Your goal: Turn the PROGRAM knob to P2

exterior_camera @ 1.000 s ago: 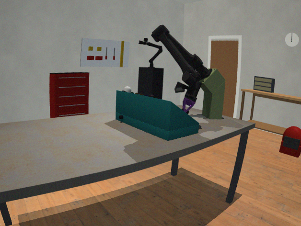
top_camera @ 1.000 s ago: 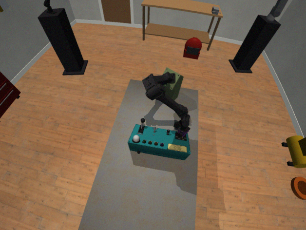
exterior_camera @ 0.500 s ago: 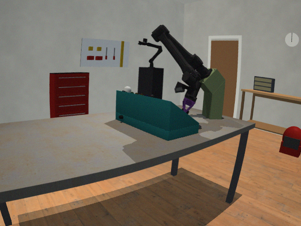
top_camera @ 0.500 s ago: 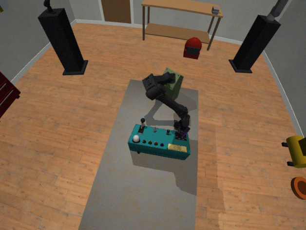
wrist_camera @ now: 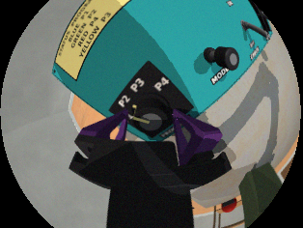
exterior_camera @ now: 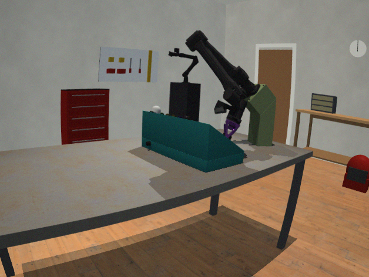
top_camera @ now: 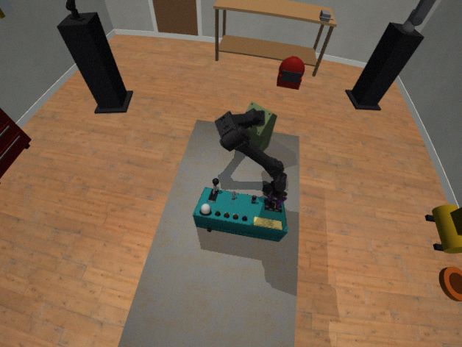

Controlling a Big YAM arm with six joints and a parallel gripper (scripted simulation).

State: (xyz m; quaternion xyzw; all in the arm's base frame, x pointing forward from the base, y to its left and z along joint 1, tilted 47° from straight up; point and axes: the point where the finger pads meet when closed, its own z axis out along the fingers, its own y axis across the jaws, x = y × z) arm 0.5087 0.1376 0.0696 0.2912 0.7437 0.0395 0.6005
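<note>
My hand is 120 mm to the left of the small black knob and 30 mm past it. Also, from my hand: toggle 230 mm to the right, 60 mm behind; black-ball lever 340 mm to the right, 110 mm behind, 10 mm above; teal console 180 mm to the right, 20 mm below, 10 mm behind.
</note>
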